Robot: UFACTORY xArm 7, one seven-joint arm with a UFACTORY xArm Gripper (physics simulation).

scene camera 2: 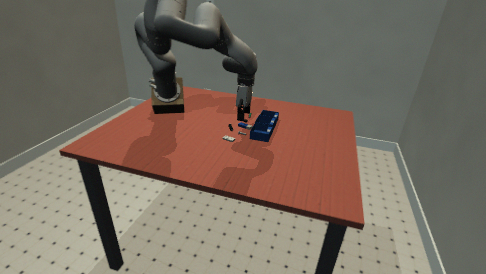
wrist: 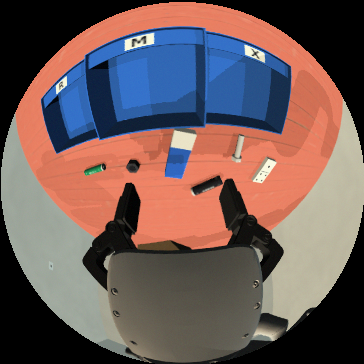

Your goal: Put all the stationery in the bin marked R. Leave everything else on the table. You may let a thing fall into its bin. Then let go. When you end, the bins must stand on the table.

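Frame: origin at the arm's base, x left, y back, z up, level; millimetres.
Seen in the pictures: gripper, fingertip midpoint: (scene camera 2: 243, 116) (wrist: 179, 189); arm's base, link origin: (scene camera 2: 167, 91).
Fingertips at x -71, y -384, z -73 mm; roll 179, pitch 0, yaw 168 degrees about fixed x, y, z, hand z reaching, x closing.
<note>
Pixels of each thing's middle, then the offset from my fingertips to it. "spot": a spot on its surface instead. Level surfaces: height alone.
- blue eraser with a white end, body centre: (wrist: 178, 154) (scene camera 2: 245, 125) dz -46, dx -3, dy -9 mm
- Bin R, surface spot: (wrist: 75, 76) spot: dz -17, dx +57, dy -143 mm
- Bins M, body centre: (wrist: 146, 76) (scene camera 2: 265, 124) dz -29, dx +2, dy -104 mm
- X, surface spot: (wrist: 245, 82) spot: dz -45, dx -88, dy -87 mm
- green battery, body centre: (wrist: 94, 169) dz -47, dx +124, dy -23 mm
- black nut, body centre: (wrist: 132, 165) dz -48, dx +60, dy -7 mm
- black cylinder, body centre: (wrist: 205, 185) (scene camera 2: 230, 127) dz -45, dx -30, dy +55 mm
- grey bolt, body centre: (wrist: 238, 147) (scene camera 2: 242, 133) dz -47, dx -78, dy -4 mm
- white domino, body centre: (wrist: 263, 170) (scene camera 2: 228, 138) dz -48, dx -133, dy +49 mm
- table, surface height: dz -52 mm
A blue eraser with a white end (scene camera 2: 242, 125) (wrist: 178, 156) lies on the table in front of bin M. Bin R (wrist: 75, 76) stands at the left of the bin row in the wrist view, and no object shows on the visible part of its floor. My gripper (scene camera 2: 244, 116) (wrist: 179, 189) is open and empty, its fingers wide apart above the table. In the wrist view, the eraser's near end lies just ahead of the space between the fingertips.
Bins M (wrist: 157, 77) and X (wrist: 245, 82) adjoin bin R. A green battery (wrist: 95, 170), a black nut (wrist: 132, 166), a black cylinder (scene camera 2: 230, 127) (wrist: 207, 185), a grey bolt (scene camera 2: 242, 133) (wrist: 239, 149) and a white domino (scene camera 2: 229, 138) (wrist: 264, 170) lie on the table (scene camera 2: 300, 165).
</note>
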